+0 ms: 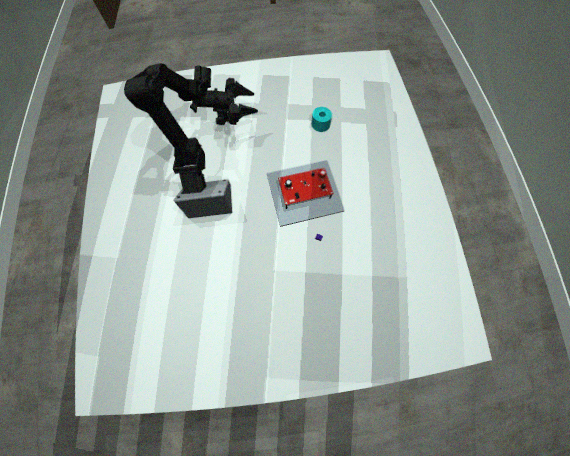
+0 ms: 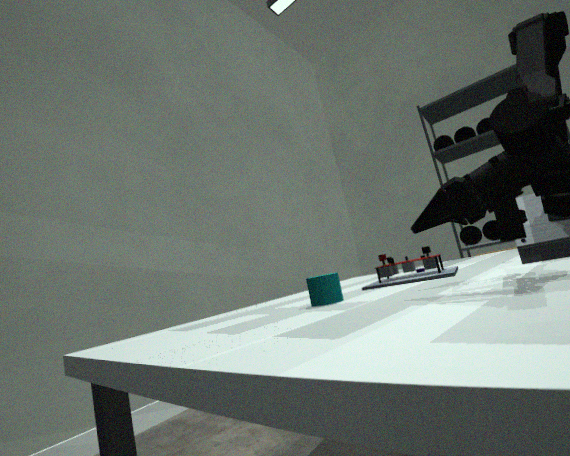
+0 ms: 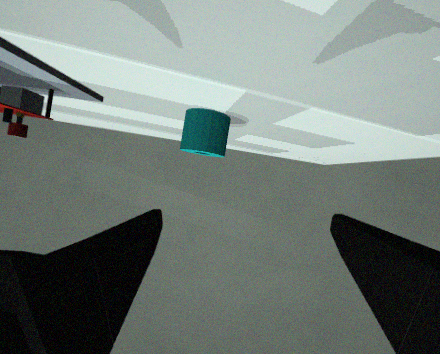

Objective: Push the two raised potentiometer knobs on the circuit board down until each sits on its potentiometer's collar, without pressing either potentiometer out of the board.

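Pixels of known places: gripper, fingertip midpoint: [image 1: 256, 102] [image 2: 417, 227] [image 3: 246, 219]; arm's base, link origin: [image 1: 194, 189] [image 2: 566, 208].
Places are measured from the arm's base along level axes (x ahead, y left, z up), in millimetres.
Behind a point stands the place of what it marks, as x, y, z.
Note:
The red circuit board [image 1: 306, 189] {354, 11, -44} [image 2: 410, 260] {355, -1, -44} [image 3: 30, 113] stands on thin legs over a grey base plate [image 1: 295, 217] {316, -69, -86} [image 2: 449, 273] {232, 100, -86} [image 3: 75, 87] {382, 133, -86}. One raised knob [image 1: 288, 183] {296, 20, -17} [image 2: 426, 249] {292, 33, -24} is at the board's end nearer the arm's base; it is dark at the side and catches light on top. A red knob [image 1: 322, 173] {405, 52, -13} [image 2: 382, 257] {403, 64, -21} [image 3: 18, 130] {399, 61, -20} stands raised at the far corner. Gaps to the collars are too small to judge. My gripper [image 1: 255, 102] {191, 328, 15} [image 3: 246, 219] {191, 328, 15} is open and empty, above the table, well away from the board and touching nothing.
A teal cylinder [image 1: 321, 120] {421, 280, -34} [image 2: 324, 289] {404, 336, -62} [image 3: 205, 132] {391, 307, -61} with a hole in its top stands beyond the board. A small purple cube [image 1: 319, 237] {390, -141, -79} lies on the table [image 1: 440, 300] {767, -357, -94} on the board's other side. A shelf rack [image 2: 427, 129] stands behind the arm.

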